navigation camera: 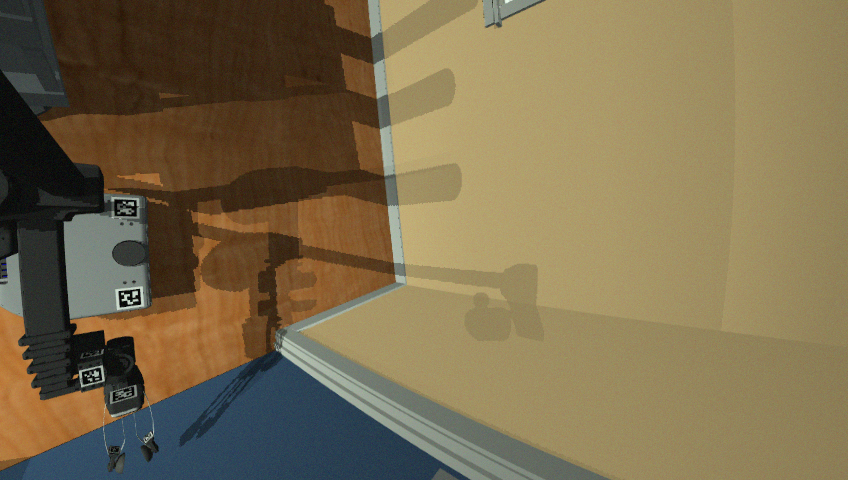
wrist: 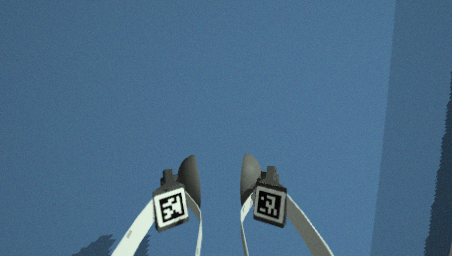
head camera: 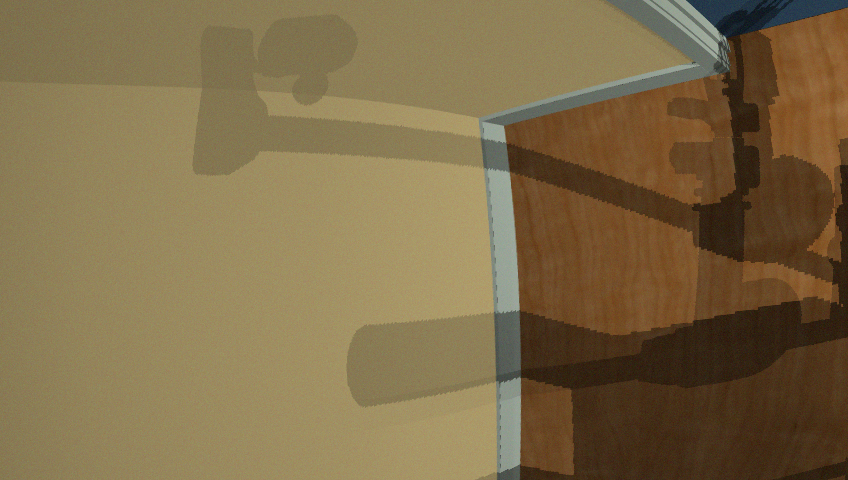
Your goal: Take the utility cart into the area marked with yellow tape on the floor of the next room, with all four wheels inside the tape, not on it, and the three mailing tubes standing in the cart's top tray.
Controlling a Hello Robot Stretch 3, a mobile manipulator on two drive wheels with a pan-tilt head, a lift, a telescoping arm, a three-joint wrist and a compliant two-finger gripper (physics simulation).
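Where they show: gripper, fingertip midpoint: (navigation camera: 135,465); robot's base, link origin: (navigation camera: 128,250).
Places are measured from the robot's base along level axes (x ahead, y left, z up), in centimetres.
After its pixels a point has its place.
My gripper (navigation camera: 133,454) {x -2.5, y -46.9, z 43.1 cm} (wrist: 220,171) {x -2.5, y -46.9, z 43.1 cm} is open and empty, over the blue floor just past the edge of the wood floor. At the top left of the navigation view, part of a grey thing (navigation camera: 52,59) {x -13.9, y 48.0, z 22.0 cm} with a rim shows; it looks like part of the utility cart, well apart from the gripper. Rounded bar-shaped shadows, which look like those of the mailing tubes, fall on the wall in the head and navigation views. The tubes themselves and the yellow tape do not show.
A beige wall (head camera: 238,237) {x 124.0, y 2.9, z 80.8 cm} (navigation camera: 583,178) {x 120.7, y 26.6, z 112.2 cm} with a pale baseboard (head camera: 507,237) {x 122.6, y 2.6, z 3.4 cm} ends at a grey door trim (head camera: 672,32) {x 49.4, y -39.5, z 31.0 cm} (navigation camera: 368,407) {x 46.0, y -45.4, z 67.7 cm}. The wood floor (head camera: 571,273) {x 101.8, y 11.2, z 0.0 cm} (navigation camera: 351,255) {x 90.9, y -8.0, z 0.0 cm} meets the blue floor (head camera: 711,11) {x 43.6, y -48.8, z 18.0 cm} (navigation camera: 333,422) {x 38.7, y -49.5, z 60.6 cm} (wrist: 275,75) there. My base (navigation camera: 89,255) {x -7.9, y -0.1, z 15.9 cm} is near the doorway.
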